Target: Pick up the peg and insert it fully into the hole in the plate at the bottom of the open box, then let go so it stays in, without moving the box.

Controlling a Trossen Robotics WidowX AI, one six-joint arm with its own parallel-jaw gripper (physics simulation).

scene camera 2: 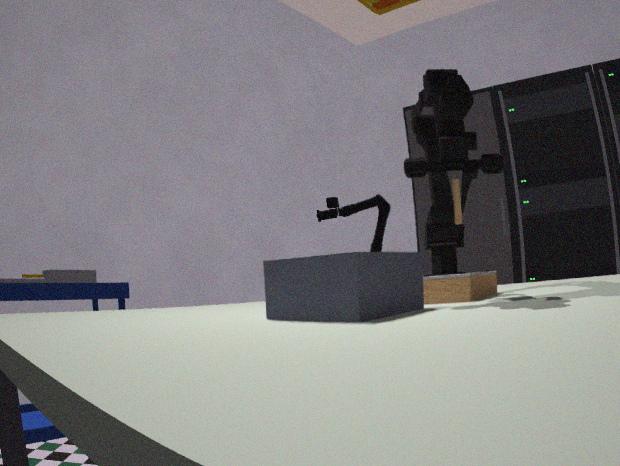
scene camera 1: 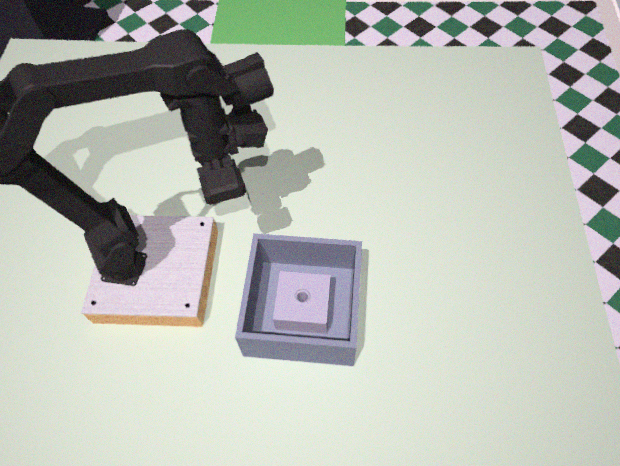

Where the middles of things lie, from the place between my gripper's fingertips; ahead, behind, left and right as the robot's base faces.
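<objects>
Grey-blue box (scene camera 1: 256, 336): my gripper 12 cm above it, 16 cm short of it, 13 cm to the left of it.
</objects>
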